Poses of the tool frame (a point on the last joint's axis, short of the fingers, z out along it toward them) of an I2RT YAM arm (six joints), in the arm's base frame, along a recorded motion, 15 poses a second.
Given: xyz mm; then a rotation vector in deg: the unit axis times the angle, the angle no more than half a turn.
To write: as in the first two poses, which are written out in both.
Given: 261 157 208 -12.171 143.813 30.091
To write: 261 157 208 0.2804 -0.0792 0.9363 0.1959
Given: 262 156 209 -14.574 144.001 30.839
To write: 262 156 209 0.2758 -0.0947 0.9353 0.2003
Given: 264 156 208 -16.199 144.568 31.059
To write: 264 156 208 0.2693 -0.1049 0.9360 0.2011
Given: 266 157 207 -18.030 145.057 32.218
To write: 266 157 207 0.2615 -0.1163 0.9354 0.2078
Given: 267 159 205 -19.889 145.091 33.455
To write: 267 159 205 0.2570 -0.1280 0.9334 0.2152
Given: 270 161 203 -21.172 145.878 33.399
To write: 270 161 203 0.2492 -0.1357 0.9347 0.2140
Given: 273 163 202 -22.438 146.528 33.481
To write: 273 163 202 0.2422 -0.1433 0.9355 0.2138
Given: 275 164 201 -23.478 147.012 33.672
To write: 275 164 201 0.2365 -0.1495 0.9358 0.2143
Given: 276 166 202 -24.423 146.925 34.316
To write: 276 166 202 0.2348 -0.1553 0.9344 0.2182
